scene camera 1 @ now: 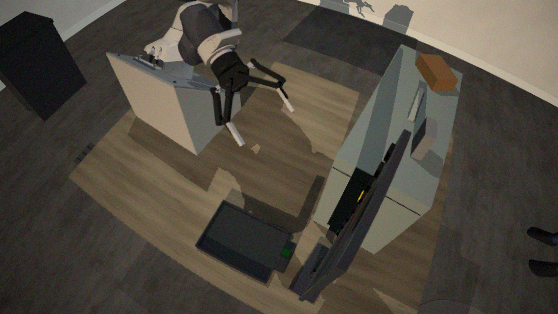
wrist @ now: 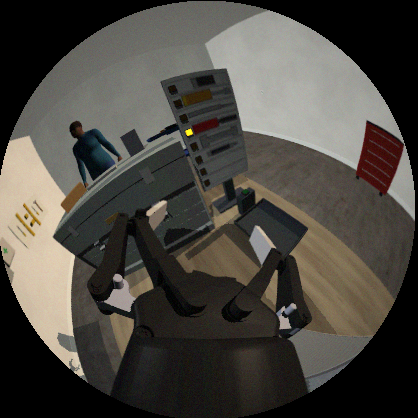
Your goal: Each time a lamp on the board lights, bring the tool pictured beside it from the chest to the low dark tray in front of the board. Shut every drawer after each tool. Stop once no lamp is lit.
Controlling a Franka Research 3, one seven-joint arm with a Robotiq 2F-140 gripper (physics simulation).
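My gripper (scene camera 1: pixel 267 127) (wrist: pixel 210 221) is open and empty, raised over the wooden floor between the pedestal and the chest. The grey-green chest (scene camera 1: pixel 380 115) (wrist: pixel 165 175) stands apart from the fingers; my left finger hides part of its drawer fronts in the wrist view, so I cannot tell whether every drawer is fully shut. The board (scene camera 1: pixel 350 242) (wrist: pixel 220 170) has one lit yellow lamp (scene camera 1: pixel 361 195) (wrist: pixel 189 132), beside the picture of a tool with a red handle (wrist: pixel 205 125) and a dark shaft. The low dark tray (scene camera 1: pixel 245 235) (wrist: pixel 275 222) shows no tool in it.
An orange-brown block (scene camera 1: pixel 436 72) (wrist: pixel 75 196) and a grey box (scene camera 1: pixel 424 139) (wrist: pixel 132 141) stand on the chest. A small box with a green light (scene camera 1: pixel 286 251) (wrist: pixel 245 200) adjoins the tray. The pale pedestal (scene camera 1: pixel 160 105) stands opposite. A person (wrist: pixel 95 147) stands behind the chest.
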